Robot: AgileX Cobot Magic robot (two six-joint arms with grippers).
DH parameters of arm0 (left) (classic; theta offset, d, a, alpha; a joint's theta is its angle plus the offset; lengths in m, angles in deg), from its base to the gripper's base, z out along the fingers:
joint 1: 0 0.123 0 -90
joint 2: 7.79 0 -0.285 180
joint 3: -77.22 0 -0.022 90
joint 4: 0 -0.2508 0 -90
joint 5: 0 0 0.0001 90
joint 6: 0 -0.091 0 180
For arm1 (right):
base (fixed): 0 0 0 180
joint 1: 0 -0.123 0 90
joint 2: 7.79 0 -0.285 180
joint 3: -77.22 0 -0.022 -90
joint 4: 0 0.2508 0 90
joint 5: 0 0 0.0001 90
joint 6: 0 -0.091 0 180
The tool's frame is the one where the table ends.
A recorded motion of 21 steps. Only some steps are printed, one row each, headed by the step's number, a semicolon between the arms.
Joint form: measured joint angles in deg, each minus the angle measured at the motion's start. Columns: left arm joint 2, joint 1, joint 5, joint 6, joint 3, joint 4; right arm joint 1, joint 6, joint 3, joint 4, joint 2, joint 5.
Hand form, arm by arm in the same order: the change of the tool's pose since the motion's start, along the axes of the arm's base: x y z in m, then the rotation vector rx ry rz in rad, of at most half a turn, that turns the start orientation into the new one. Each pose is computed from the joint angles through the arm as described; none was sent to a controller.
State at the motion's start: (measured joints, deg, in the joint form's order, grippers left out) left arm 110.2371 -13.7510 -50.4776 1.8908 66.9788 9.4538; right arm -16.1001 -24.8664 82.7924 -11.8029 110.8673 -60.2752
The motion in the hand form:
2: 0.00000 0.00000 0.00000 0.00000 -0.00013 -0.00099; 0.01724 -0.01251 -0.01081 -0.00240 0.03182 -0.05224
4: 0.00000 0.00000 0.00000 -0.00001 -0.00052 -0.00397; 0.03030 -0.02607 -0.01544 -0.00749 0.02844 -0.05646
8: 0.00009 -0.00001 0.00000 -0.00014 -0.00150 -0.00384; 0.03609 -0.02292 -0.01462 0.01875 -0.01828 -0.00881
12: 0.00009 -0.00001 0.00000 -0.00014 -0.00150 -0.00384; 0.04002 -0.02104 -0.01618 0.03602 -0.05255 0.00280
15: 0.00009 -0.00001 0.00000 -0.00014 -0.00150 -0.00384; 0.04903 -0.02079 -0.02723 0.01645 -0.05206 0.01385
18: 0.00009 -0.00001 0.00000 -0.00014 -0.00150 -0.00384; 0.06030 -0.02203 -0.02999 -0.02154 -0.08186 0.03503
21: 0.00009 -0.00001 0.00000 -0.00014 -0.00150 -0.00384; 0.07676 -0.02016 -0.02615 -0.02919 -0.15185 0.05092
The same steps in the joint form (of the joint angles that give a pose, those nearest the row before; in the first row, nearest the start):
2: 0.00 0.00 0.00 -0.06 0.00 0.00; 2.46 0.00 3.95 0.52 4.01 -1.78
4: 0.00 0.00 0.00 -0.23 0.00 0.00; 4.70 1.95 6.53 0.34 6.24 -1.66
8: 0.00 0.00 0.06 -0.23 0.00 0.00; 4.70 4.58 6.93 1.43 6.42 1.55
12: 0.00 0.00 0.06 -0.23 0.00 0.00; 4.70 5.04 6.93 1.95 6.70 4.07
15: 0.00 0.00 0.06 -0.23 0.00 0.00; 4.70 5.04 8.65 0.69 9.28 4.70
18: 0.00 0.00 0.06 -0.23 0.00 0.00; 4.70 4.93 11.23 -2.12 11.29 5.39
21: 0.00 0.00 0.06 -0.23 0.00 0.00; 4.70 4.87 15.36 -3.61 13.35 7.22

